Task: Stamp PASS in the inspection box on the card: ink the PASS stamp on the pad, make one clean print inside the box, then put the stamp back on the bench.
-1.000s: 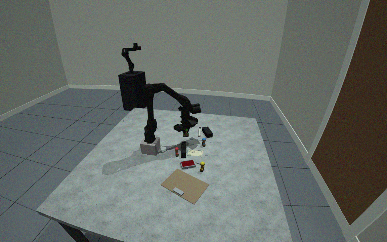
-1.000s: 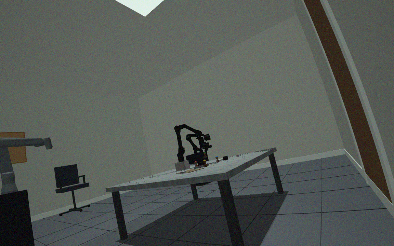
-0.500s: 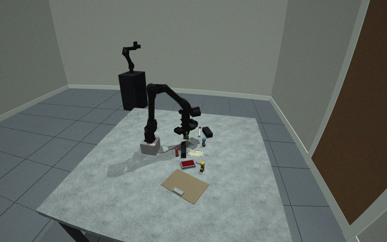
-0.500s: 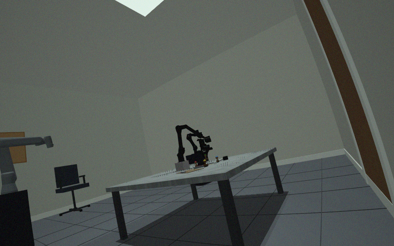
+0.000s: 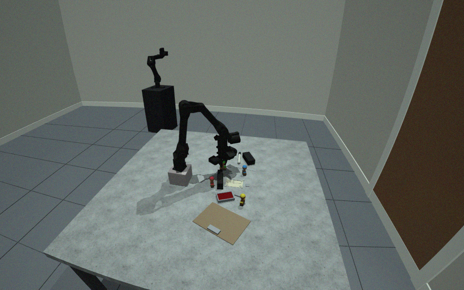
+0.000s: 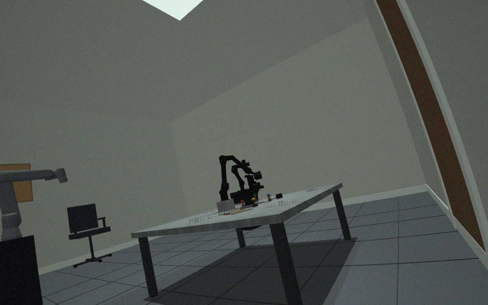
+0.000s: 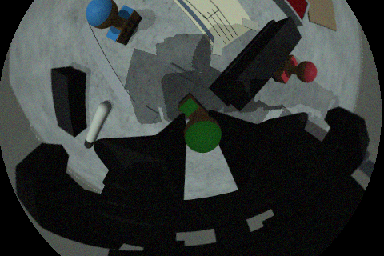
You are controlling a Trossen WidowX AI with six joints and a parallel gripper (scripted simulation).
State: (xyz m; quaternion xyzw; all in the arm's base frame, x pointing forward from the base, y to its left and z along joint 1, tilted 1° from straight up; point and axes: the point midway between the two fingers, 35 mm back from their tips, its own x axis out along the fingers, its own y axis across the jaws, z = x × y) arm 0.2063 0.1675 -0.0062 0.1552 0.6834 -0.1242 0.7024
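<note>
Now: the blue-knobbed stamp 130 mm ahead of my gripper tip, 20 mm to the left of it and 20 mm below it. From my gripper tip the other things lie so: card 100 mm ahead, 80 mm to the right, 40 mm below; then green-knobbed stamp right at my gripper tip; then red-knobbed stamp 10 mm behind, 150 mm to the right, 20 mm below.
</note>
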